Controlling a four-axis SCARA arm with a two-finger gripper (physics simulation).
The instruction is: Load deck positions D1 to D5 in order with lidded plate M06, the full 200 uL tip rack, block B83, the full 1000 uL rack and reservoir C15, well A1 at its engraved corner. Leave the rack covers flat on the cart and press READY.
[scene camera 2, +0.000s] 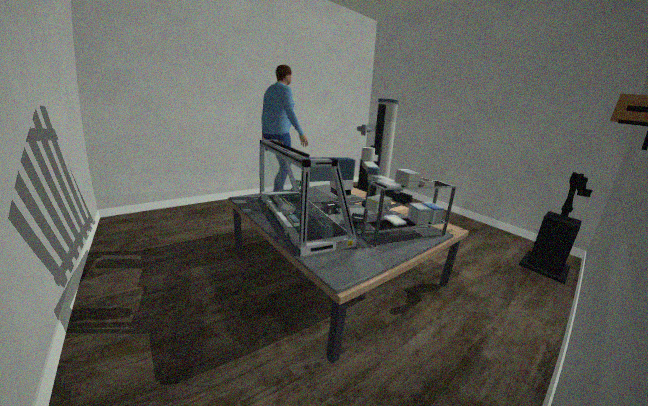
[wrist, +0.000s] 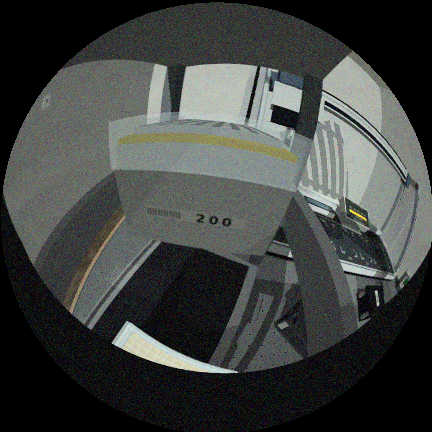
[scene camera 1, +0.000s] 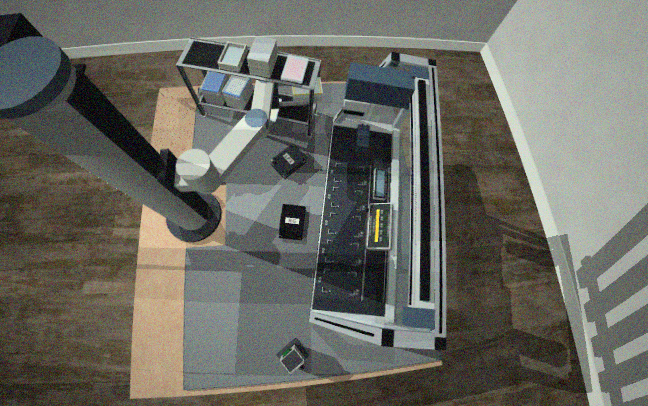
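My gripper (wrist: 208,168) is shut on the 200 uL tip rack (wrist: 200,200) (scene camera 2: 374,202), a grey box marked 200 with a yellow band under a clear cover. It is in the cart (scene camera 1: 311,120) (scene camera 2: 451,212), below the top shelf, which hides the fingers in scene camera 1. A pale plate (wrist: 160,352) lies below it. Blue-topped racks (scene camera 1: 213,86) (scene camera 1: 237,91) stand at the cart's lower left. The top shelf bears a pale open box (scene camera 1: 232,56), a tall grey box (scene camera 1: 262,56) and a pink-topped one (scene camera 1: 295,68). Corner marks show on the black deck (scene camera 1: 345,225).
Two black labelled blocks (scene camera 1: 288,161) (scene camera 1: 292,227) lie on the bench between arm and deck. A display with a yellow bar (scene camera 1: 378,226) stands beside the deck. A framed enclosure (scene camera 1: 437,200) (scene camera 2: 304,210) surrounds it. A small device (scene camera 1: 291,357) sits at the front. A person (scene camera 2: 280,110) stands behind the table.
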